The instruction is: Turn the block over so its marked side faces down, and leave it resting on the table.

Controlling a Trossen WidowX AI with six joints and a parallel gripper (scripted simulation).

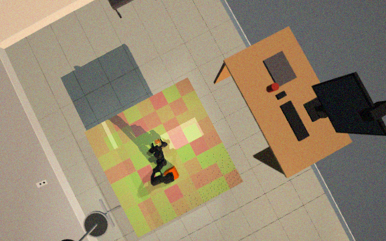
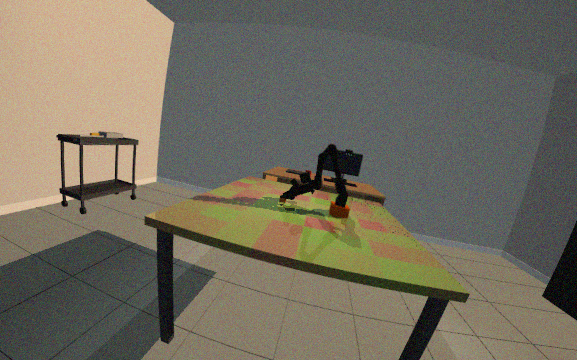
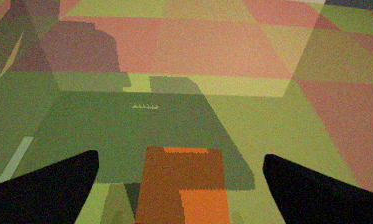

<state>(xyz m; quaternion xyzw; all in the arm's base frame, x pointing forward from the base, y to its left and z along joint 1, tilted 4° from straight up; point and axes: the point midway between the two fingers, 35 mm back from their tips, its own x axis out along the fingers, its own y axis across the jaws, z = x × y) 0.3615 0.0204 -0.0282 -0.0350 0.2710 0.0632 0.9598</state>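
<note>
Now: the orange block 20 mm below my gripper tip and 20 mm behind it.
</note>
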